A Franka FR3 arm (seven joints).
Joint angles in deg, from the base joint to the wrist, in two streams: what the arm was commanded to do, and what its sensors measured. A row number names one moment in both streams.
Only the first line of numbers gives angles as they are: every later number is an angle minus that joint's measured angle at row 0.
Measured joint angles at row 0:
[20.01, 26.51, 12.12, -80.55, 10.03, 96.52, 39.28]
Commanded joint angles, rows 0 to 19:
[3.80, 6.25, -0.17, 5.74, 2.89, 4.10, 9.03]
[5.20, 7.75, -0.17, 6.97, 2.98, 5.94, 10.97]
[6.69, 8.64, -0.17, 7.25, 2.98, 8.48, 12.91]
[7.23, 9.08, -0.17, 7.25, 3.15, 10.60, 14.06]
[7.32, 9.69, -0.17, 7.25, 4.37, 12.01, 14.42]
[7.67, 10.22, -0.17, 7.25, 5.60, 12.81, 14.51]
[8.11, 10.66, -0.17, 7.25, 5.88, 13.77, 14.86]
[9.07, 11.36, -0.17, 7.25, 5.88, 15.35, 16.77]
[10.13, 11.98, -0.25, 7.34, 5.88, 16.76, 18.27]
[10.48, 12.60, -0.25, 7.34, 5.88, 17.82, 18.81]
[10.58, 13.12, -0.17, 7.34, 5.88, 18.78, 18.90]
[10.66, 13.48, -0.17, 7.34, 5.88, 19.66, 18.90]
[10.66, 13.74, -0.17, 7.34, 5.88, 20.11, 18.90]
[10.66, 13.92, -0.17, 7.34, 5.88, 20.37, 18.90]
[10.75, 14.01, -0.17, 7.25, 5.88, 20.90, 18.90]
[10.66, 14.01, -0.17, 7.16, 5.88, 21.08, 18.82]
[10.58, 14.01, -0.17, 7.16, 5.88, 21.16, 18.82]
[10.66, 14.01, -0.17, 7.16, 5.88, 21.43, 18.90]
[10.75, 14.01, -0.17, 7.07, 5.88, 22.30, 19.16]
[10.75, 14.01, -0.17, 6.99, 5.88, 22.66, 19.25]
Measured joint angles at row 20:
[10.61, 13.00, -0.18, 5.72, 4.67, 21.07, 18.10]
